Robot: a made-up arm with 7 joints. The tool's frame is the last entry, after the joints. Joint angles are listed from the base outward. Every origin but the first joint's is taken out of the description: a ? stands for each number. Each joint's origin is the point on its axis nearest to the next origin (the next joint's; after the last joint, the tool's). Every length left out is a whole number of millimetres.
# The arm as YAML. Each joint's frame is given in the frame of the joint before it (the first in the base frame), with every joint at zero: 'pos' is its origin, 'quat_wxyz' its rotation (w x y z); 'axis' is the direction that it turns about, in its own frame. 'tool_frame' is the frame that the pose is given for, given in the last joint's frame.
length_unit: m
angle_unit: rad
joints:
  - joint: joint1
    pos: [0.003, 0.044, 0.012]
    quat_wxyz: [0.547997, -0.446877, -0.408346, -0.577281]
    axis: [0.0, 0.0, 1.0]
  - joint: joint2
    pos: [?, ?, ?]
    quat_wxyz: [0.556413, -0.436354, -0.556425, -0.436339]
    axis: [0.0, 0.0, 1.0]
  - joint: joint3
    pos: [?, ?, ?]
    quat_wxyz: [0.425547, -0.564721, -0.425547, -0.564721]
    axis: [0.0, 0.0, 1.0]
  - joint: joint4
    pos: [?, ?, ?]
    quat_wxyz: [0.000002, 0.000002, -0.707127, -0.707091]
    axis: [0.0, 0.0, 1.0]
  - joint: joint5
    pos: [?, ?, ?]
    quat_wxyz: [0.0, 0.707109, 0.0, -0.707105]
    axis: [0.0, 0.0, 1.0]
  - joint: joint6
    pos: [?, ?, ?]
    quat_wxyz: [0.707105, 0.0, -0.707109, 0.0]
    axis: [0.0, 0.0, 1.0]
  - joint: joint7
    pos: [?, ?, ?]
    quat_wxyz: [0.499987, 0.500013, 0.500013, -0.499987]
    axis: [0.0, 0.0, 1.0]
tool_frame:
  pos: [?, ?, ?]
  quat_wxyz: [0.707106, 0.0, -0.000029, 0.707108]
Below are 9 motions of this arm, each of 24 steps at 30 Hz.
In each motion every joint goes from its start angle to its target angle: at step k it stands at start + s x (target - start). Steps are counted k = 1, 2, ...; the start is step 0. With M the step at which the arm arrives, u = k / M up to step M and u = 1 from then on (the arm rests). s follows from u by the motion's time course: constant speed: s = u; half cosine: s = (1 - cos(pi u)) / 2; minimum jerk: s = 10 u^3 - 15 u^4 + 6 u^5.
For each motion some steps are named. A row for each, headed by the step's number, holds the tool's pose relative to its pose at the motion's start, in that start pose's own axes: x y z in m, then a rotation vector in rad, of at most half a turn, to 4 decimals.
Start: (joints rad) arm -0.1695 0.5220 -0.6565 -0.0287 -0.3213 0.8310 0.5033
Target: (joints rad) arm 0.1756 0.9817 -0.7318 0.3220 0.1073 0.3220 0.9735
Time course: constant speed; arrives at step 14
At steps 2, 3, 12, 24:
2: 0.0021 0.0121 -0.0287 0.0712 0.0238 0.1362
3: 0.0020 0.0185 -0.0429 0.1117 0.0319 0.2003
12: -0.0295 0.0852 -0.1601 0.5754 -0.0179 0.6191
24: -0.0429 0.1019 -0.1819 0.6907 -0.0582 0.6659

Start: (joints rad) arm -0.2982 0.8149 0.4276 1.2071 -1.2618 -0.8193 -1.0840
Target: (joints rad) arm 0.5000 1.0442 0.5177 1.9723 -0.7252 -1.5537 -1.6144
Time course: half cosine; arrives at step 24
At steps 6, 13, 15, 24:
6: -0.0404 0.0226 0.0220 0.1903 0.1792 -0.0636
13: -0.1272 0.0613 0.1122 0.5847 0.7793 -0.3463
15: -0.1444 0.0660 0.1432 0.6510 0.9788 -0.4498
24: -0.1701 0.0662 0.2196 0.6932 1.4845 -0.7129

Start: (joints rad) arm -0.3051 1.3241 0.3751 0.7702 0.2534 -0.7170 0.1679
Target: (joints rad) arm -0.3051 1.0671 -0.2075 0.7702 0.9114 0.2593 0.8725
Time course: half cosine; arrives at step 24
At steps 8, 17, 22, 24:
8: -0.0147 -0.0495 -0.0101 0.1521 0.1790 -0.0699
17: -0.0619 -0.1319 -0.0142 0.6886 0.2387 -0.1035
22: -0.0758 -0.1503 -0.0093 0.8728 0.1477 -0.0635
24: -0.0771 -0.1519 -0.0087 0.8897 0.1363 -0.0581

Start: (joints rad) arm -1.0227 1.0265 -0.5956 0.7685 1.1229 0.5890 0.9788
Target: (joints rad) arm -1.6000 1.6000 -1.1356 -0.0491 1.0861 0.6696 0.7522
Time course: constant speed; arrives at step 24
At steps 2, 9, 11, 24:
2: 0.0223 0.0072 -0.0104 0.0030 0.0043 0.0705
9: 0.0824 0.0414 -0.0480 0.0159 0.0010 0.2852
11: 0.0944 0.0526 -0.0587 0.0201 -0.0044 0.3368
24: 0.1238 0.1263 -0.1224 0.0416 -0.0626 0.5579

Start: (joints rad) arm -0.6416 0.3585 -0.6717 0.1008 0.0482 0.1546 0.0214
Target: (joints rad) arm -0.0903 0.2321 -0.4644 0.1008 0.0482 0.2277 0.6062
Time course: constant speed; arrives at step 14
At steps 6, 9, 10, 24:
6: -0.0411 -0.0418 -0.0380 -0.1648 0.2203 0.2660
9: -0.0653 -0.0634 -0.0530 -0.2217 0.3522 0.3987
10: -0.0738 -0.0707 -0.0574 -0.2364 0.3991 0.4425
24: -0.1104 -0.1000 -0.0712 -0.2728 0.5994 0.6143

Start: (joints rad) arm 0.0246 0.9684 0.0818 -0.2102 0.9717 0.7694 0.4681
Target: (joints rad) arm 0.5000 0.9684 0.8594 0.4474 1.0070 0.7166 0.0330
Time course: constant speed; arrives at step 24
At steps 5, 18, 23, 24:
5: -0.0060 -0.0113 -0.0485 0.1761 0.1269 -0.1550
18: -0.0409 0.0005 -0.1835 0.5605 0.5397 -0.5383
23: -0.0598 0.0215 -0.2325 0.6719 0.7307 -0.6676
24: -0.0638 0.0268 -0.2417 0.6911 0.7709 -0.6917

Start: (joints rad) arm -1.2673 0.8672 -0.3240 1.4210 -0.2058 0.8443 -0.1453
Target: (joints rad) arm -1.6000 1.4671 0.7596 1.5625 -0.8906 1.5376 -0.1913
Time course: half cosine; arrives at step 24
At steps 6, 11, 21, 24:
6: -0.0136 0.0278 -0.0001 -0.2701 0.0343 -0.1460
11: -0.0480 0.0725 0.0000 -0.7223 0.0252 -0.5383
21: -0.1417 0.1529 -0.0106 -1.1029 -0.3044 -1.5132
24: -0.1496 0.1594 -0.0135 -1.0997 -0.3455 -1.5886

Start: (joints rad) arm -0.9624 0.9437 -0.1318 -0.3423 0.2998 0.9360 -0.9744
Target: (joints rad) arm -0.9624 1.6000 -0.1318 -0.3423 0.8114 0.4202 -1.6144
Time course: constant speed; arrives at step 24
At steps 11, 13, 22, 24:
11: -0.0632 0.0424 0.0095 0.3983 0.2860 0.0151
13: -0.0742 0.0477 0.0132 0.4645 0.3573 0.0099
22: -0.1195 0.0629 0.0345 0.7134 0.7481 -0.0333
24: -0.1284 0.0647 0.0398 0.7548 0.8494 -0.0456

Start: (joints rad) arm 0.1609 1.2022 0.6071 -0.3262 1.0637 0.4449 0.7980
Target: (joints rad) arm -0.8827 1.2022 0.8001 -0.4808 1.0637 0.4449 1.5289
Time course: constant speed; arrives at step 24
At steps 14, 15, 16, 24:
14: 0.0954 0.0322 -0.0314 0.1794 0.4424 0.9993
15: 0.1002 0.0363 -0.0350 0.2019 0.4727 1.0690
16: 0.1046 0.0406 -0.0387 0.2256 0.5027 1.1383
24: 0.1265 0.0792 -0.0706 0.4699 0.7353 1.6745

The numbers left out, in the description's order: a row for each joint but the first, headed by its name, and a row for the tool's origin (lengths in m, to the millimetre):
joint2: -0.016 -0.004 0.0
joint3: -0.058 -0.231 0.0
joint4: 0.022 0.001 0.0
joint5: -0.123 -0.007 0.0
joint6: 0.0 0.0 0.0
joint7: 0.068 0.0 0.0
tool: 0.0 0.0 0.0

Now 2 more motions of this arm.
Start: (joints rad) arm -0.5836 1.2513 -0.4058 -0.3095 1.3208 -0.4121 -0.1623
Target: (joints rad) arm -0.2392 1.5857 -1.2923 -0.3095 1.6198 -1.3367 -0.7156
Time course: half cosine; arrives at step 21
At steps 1, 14, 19, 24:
1: -0.0001 -0.0005 0.0015 0.0013 -0.0111 -0.0065
14: -0.1276 -0.0390 0.1667 0.3216 -1.5350 -0.6541
19: -0.1949 -0.0293 0.1824 0.4856 -2.0162 -0.6929
24: -0.2015 -0.0278 0.1828 0.5033 -2.0630 -0.6902

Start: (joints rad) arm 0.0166 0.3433 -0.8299 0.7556 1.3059 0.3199 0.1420
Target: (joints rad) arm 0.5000 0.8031 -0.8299 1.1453 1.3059 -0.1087 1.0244
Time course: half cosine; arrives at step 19
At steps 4, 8, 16, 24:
4: -0.0166 -0.0307 -0.0069 0.0269 -0.0279 -0.0112
8: -0.0721 -0.1018 -0.0274 0.0702 -0.1116 -0.0451
16: -0.2292 -0.1949 -0.0837 0.0486 -0.2789 -0.1313
24: -0.2478 -0.1996 -0.0910 0.0395 -0.2925 -0.1413

